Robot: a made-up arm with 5 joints.
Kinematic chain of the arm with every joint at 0, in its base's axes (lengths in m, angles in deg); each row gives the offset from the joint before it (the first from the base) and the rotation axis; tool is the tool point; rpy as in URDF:
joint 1: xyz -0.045 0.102 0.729 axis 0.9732 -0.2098 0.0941
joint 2: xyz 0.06 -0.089 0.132 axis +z
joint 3: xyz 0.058 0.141 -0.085 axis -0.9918 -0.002 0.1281
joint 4: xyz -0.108 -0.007 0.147 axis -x
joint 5: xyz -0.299 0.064 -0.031 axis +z
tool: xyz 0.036 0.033 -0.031 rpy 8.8 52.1 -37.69
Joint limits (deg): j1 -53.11..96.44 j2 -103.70..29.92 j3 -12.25..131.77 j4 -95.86..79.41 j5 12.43..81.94
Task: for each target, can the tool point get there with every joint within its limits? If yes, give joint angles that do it. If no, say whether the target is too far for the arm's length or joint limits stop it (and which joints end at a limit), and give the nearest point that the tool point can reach.
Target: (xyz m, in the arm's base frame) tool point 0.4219 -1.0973 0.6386
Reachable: no: too far | nearest point 0.1868 -0.2552 0.9805 | short by 0.939 m
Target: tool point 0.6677 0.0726 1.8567
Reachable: no: too far | nearest point 0.2922 0.0743 1.1450 | short by 0.805 m
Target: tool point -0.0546 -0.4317 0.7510
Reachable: no: joint limits stop it (at a limit: joint 1, joint 3, joint 4, joint 5) | nearest point -0.0844 -0.2305 0.9684 | short by 0.298 m
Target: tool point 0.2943 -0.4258 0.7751
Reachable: no: joint limits stop it (at a limit: joint 1, joint 2, joint 4, joint 5) | nearest point 0.2042 -0.2437 0.9714 | short by 0.283 m
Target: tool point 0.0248 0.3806 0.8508
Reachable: yes | joints 10.61 -72.65 28.36 54.22 61.00
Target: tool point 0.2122 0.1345 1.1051
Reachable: yes | joints 66.21 -84.59 52.69 -46.52 28.83
